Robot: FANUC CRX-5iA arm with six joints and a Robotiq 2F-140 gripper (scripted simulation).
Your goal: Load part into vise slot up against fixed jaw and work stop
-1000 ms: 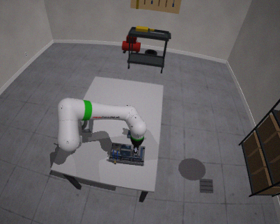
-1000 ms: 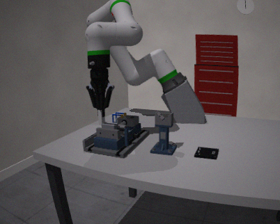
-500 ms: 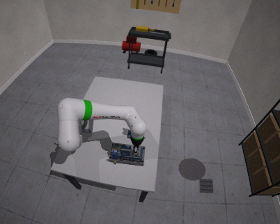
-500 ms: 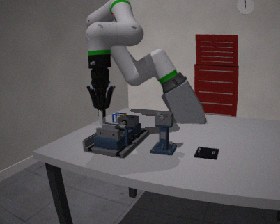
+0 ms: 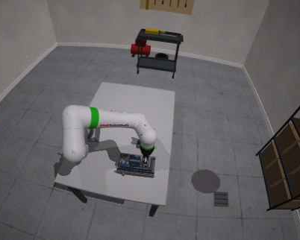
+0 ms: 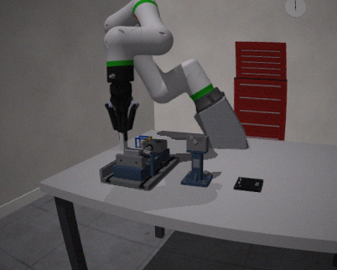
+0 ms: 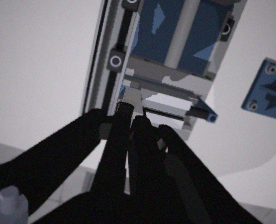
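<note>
Right now the part is 4 cm to the left of my hand, 4 cm below it and 1 cm behind it. The rest, counted from my hand: air cylinder rod: 9 cm behind, 6 cm below, 2 cm to the left; then blue work stop: 10 cm to the left, 8 cm below, 2 cm behind; then black infeed plate: 42 cm to the left, 13 cm below, 13 cm behind.
</note>
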